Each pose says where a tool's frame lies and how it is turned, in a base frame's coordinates. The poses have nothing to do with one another.
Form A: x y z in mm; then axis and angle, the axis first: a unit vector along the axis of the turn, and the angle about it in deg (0 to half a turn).
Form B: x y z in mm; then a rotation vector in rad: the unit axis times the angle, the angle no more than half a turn. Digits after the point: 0 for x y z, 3 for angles.
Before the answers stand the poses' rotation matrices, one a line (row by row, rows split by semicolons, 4 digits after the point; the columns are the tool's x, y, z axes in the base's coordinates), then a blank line. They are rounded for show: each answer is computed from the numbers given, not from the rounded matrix.
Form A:
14 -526 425 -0.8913 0.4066 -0.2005 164.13
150 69 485 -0.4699 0.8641 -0.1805 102.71
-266 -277 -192 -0.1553 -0.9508 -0.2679 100.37
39 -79 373 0.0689 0.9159 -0.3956 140.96
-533 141 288 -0.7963 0.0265 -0.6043 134.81
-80 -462 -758 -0.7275 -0.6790 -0.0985 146.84
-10 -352 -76 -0.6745 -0.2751 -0.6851 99.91
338 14 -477 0.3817 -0.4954 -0.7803 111.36
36 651 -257 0.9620 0.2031 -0.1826 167.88
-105 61 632 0.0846 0.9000 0.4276 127.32
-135 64 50 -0.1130 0.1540 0.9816 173.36
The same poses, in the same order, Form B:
0.5968 -0.6562 0.4618; -0.7659 -0.6375 0.0838; 0.2394 -0.4037 -0.8830
0.0494 -0.3193 0.9464; -0.6714 0.6909 0.2681; -0.7394 -0.6486 -0.1803
-0.1515 0.4378 -0.8862; -0.0893 0.8868 0.4534; 0.9844 0.1478 -0.0953
-0.7683 0.3613 0.5284; -0.1371 0.7135 -0.6871; -0.6253 -0.6003 -0.4987
0.3762 0.3928 0.8392; -0.4647 -0.7036 0.5376; 0.8016 -0.5922 -0.0822
0.1352 0.9614 -0.2398; 0.8536 0.0099 0.5208; 0.5030 -0.2751 -0.8193
0.3612 0.8924 0.2706; -0.4574 -0.0834 0.8853; 0.8126 -0.4435 0.3780
-0.1655 0.4687 -0.8677; -0.9847 -0.0294 0.1719; 0.0550 0.8828 0.4664
0.8525 0.4247 -0.3048; 0.3481 -0.8961 -0.2753; -0.3900 0.1286 -0.9118
-0.5948 -0.2178 0.7738; 0.4624 0.6948 0.5509; -0.6576 0.6854 -0.3126
-0.9678 -0.1482 -0.2033; 0.0788 -0.9460 0.3144; -0.2389 0.2882 0.9273

14 -526 425 -2.553 1.165 -0.574
150 69 485 -0.842 1.549 -0.324
-266 -277 -192 -0.272 -1.666 -0.469
39 -79 373 0.169 2.253 -0.973
-533 141 288 -1.874 0.062 -1.422
-80 -462 -758 -1.864 -1.740 -0.252
-10 -352 -76 -1.176 -0.480 -1.195
338 14 -477 0.742 -0.963 -1.517
36 651 -257 2.819 0.595 -0.535
-105 61 632 0.188 2.000 0.950
-135 64 50 -0.342 0.466 2.970

